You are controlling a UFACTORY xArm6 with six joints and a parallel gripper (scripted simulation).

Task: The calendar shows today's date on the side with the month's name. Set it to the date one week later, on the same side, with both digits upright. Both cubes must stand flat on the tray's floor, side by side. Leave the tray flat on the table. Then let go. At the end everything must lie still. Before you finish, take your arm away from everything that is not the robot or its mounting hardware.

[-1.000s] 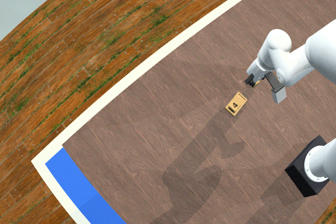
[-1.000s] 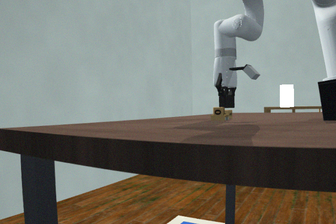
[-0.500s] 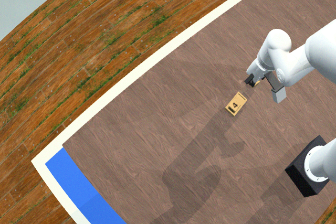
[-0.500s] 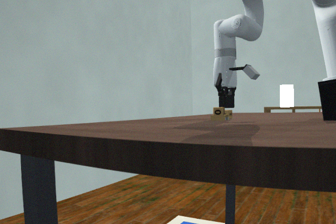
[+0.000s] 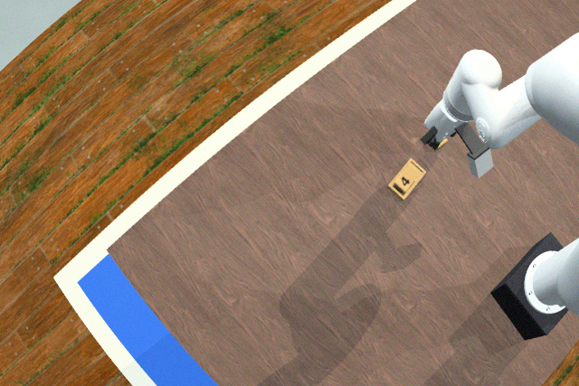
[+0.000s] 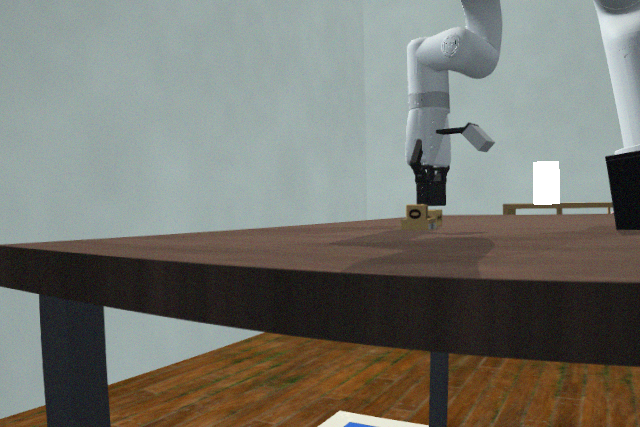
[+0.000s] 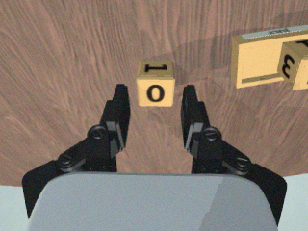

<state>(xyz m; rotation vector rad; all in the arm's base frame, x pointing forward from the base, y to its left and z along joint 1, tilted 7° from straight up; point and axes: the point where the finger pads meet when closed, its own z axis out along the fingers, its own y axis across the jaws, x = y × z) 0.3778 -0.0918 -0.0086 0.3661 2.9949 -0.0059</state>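
The wooden cube is 40 mm below my hand. Round my hand: tray (110 mm to the left, 50 mm below).
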